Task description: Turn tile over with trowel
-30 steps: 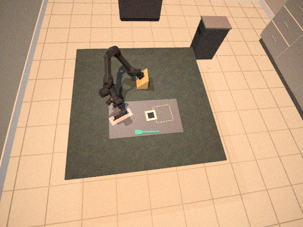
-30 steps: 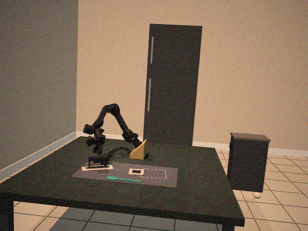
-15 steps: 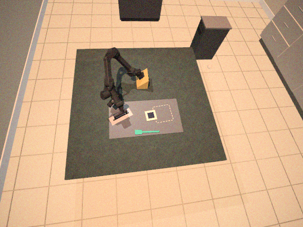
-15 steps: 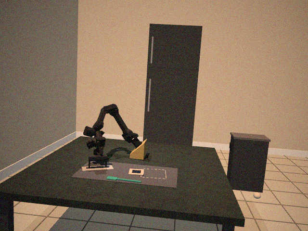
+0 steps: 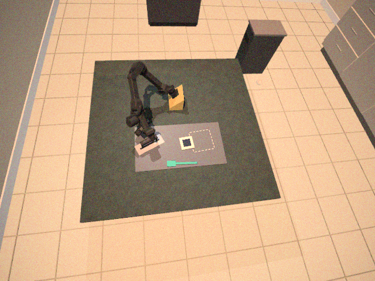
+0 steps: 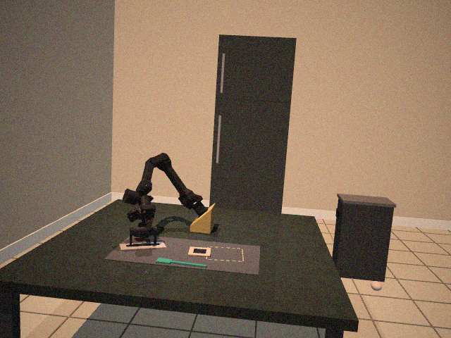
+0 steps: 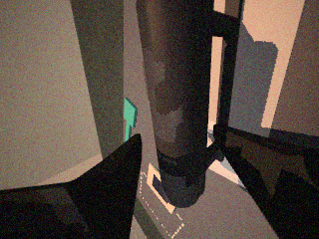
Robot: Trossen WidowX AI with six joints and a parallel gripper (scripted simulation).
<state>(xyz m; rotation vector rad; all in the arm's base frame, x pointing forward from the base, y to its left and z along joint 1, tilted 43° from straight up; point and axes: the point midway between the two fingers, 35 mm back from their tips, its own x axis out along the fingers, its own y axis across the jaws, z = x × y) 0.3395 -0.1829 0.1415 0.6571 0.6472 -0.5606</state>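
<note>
My gripper tip is now 10 mm past the trowel and 20 mm above it. Also, from my gripper tip: tile (30 mm ahead, 240 mm to the left, 60 mm below); grey mat (30 mm ahead, 190 mm to the left, 80 mm below); green flat tool (170 mm ahead, 160 mm to the left, 60 mm below).
</note>
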